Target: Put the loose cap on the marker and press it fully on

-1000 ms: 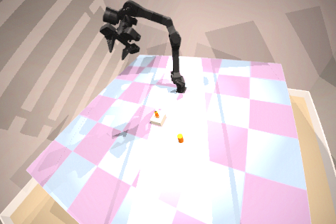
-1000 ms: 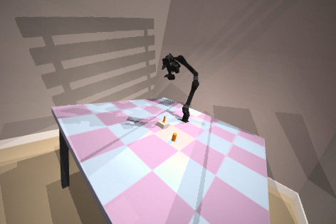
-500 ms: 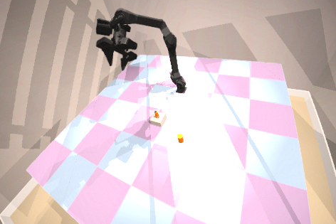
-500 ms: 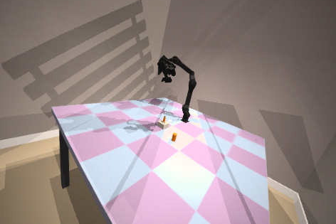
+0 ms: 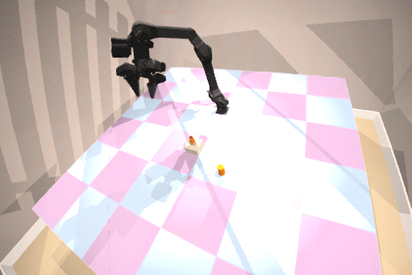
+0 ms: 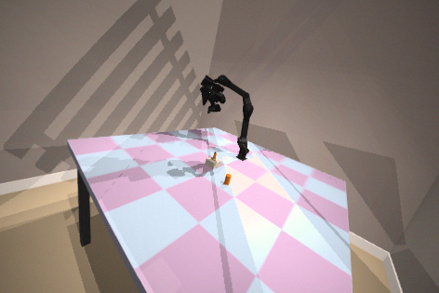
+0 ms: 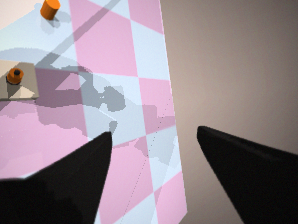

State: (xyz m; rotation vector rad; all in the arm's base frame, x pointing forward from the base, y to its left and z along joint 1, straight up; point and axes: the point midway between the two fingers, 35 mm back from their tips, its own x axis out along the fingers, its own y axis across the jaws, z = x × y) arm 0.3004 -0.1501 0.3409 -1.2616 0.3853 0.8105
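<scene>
Now: the orange cap 4 cm ahead of my gripper tip, 27 cm to the left of it and 29 cm below it. From my gripper tip the other things lie so: holder block (4 cm behind, 10 cm to the left, 30 cm below).
</scene>
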